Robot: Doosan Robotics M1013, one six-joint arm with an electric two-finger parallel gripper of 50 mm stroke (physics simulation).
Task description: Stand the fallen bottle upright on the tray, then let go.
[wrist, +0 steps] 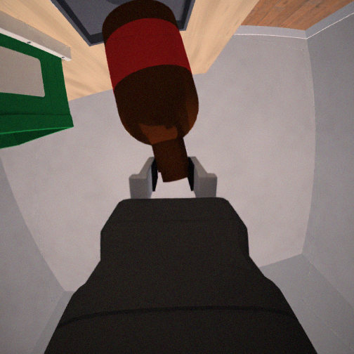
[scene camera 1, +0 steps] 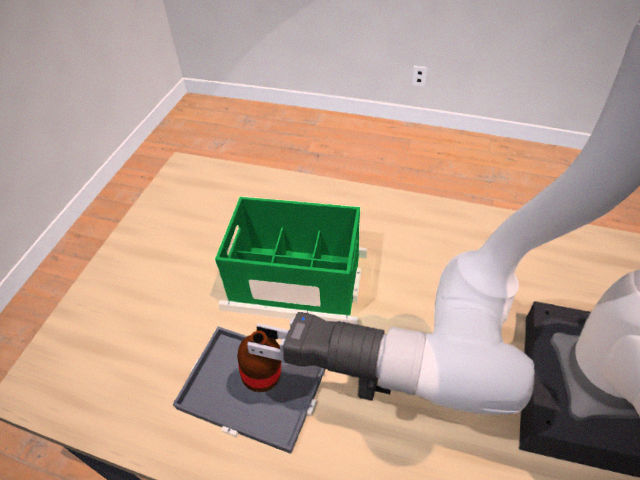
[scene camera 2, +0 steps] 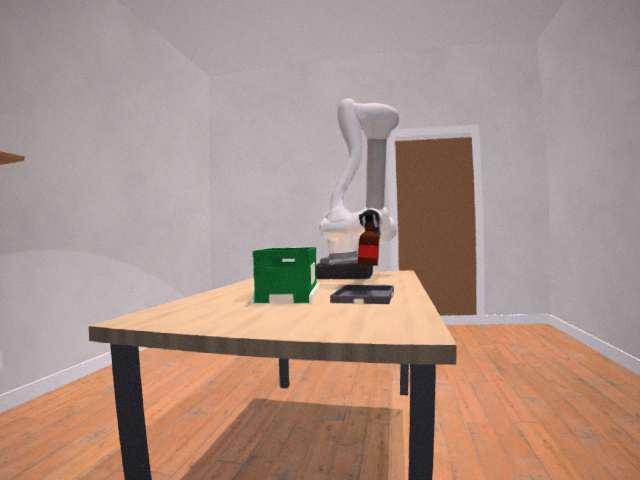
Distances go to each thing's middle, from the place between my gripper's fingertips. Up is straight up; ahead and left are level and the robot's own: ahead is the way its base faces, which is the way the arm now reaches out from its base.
Labels:
I see the brown bottle [scene camera 1: 258, 373] 70 mm below my hand and 10 mm to the right of it.

